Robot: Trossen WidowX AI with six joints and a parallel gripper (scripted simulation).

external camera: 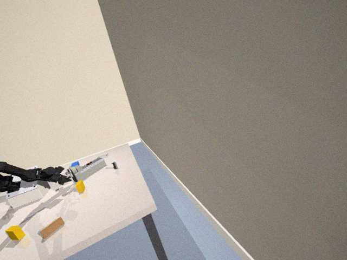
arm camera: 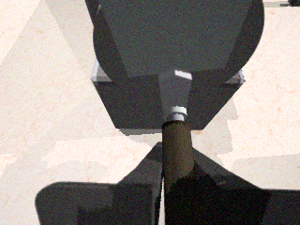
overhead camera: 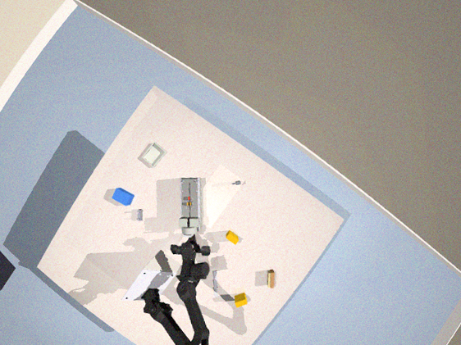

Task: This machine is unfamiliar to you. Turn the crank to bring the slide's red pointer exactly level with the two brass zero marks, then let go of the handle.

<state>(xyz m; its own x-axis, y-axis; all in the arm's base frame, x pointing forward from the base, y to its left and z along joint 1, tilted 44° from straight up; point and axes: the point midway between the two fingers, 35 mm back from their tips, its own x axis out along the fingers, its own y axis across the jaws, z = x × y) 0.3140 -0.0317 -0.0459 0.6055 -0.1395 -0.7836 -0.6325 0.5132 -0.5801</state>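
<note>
Right now the crank is 40 mm above my gripper tip. The rest, counted from my gripper tip: blue block 410 mm to the left, 100 mm behind, 10 mm below; then dark brown crank handle 30 mm above, 10 mm to the right, 10 mm behind; then red pointer 140 mm ahead, 130 mm to the left, 50 mm above.
</note>
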